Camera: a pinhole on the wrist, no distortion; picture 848 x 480 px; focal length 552.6 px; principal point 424.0 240.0 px. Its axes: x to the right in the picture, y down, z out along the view. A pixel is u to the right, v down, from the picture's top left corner.
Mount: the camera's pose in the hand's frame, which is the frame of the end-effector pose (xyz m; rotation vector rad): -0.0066 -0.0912 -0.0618 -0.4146 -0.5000 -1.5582
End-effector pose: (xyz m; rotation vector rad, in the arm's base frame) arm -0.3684 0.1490 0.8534 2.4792 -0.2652 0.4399
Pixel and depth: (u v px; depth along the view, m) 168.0 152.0 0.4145
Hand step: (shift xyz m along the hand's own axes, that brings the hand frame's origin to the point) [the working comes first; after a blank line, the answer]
In the camera's frame: -0.1920 -0.0660 0.4145

-0.0799 0.2982 0.1750
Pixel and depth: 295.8 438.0 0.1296
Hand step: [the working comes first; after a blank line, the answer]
In the camera's frame: -0.0301 0.0464 0.1296

0.0359 0.0042 0.0328
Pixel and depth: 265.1 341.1 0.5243
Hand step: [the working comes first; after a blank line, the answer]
In the camera's frame: -0.1508 0.0959 0.5243

0.0752 0.3209 0.2992
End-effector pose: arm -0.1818 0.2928 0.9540 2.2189 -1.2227 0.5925
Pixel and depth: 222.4 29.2 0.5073
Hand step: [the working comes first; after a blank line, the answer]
In the camera's frame: -0.1851 -0.1935 0.5073

-0.2113 0.3458 0.2484
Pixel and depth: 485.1 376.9 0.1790
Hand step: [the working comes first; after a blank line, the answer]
In the camera's frame: 0.0198 0.0443 0.1790

0.0293 -0.0103 0.1012
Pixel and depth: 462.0 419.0 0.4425
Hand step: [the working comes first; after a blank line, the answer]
In the camera's frame: 0.0304 0.1433 0.4425

0.1168 0.1237 0.3330
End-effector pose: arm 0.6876 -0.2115 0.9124 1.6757 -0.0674 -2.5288
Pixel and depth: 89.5 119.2 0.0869
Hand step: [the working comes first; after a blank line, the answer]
In the camera's frame: -0.0526 -0.0190 0.0869

-0.0265 0.0008 -0.0192
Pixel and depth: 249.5 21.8 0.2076
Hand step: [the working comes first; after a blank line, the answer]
In the camera's frame: -0.0656 -0.0820 0.2076

-0.0936 0.0792 0.0705
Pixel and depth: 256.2 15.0 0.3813
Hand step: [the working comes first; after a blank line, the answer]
In the camera's frame: -0.1158 -0.1553 0.3813

-0.1714 0.2179 0.1835
